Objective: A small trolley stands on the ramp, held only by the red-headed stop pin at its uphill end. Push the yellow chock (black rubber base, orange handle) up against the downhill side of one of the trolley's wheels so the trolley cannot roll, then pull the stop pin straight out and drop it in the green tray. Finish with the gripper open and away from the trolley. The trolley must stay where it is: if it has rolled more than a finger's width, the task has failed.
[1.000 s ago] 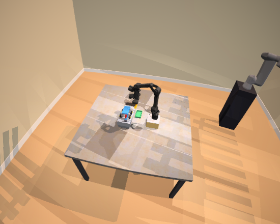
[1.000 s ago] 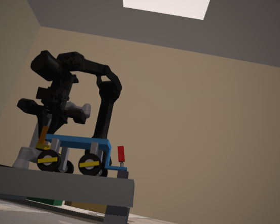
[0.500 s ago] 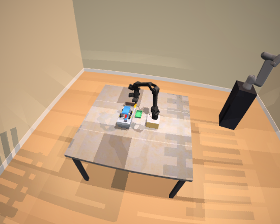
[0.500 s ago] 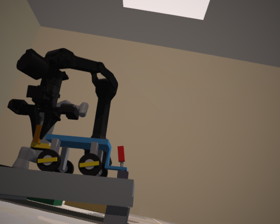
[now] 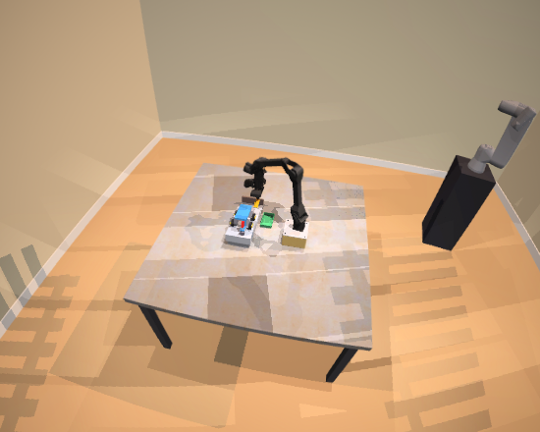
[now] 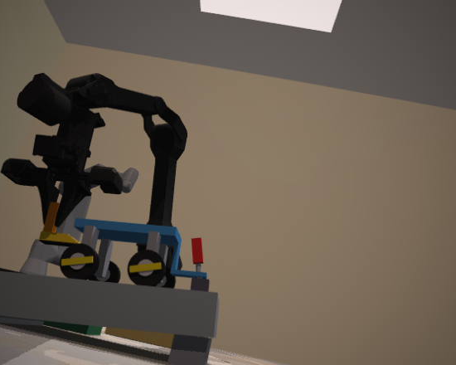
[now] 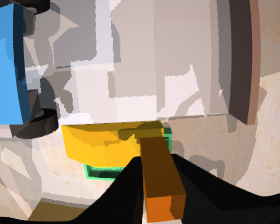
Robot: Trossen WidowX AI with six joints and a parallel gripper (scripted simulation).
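My gripper tip is 250 mm to the right of the stop pin and 20 mm above it. Also, from my gripper tip: green tray (80 mm behind, 20 mm to the left, 150 mm below); blue trolley (30 mm ahead, 160 mm to the left, 40 mm below); grey ramp (30 mm ahead, 150 mm to the left, 100 mm below).
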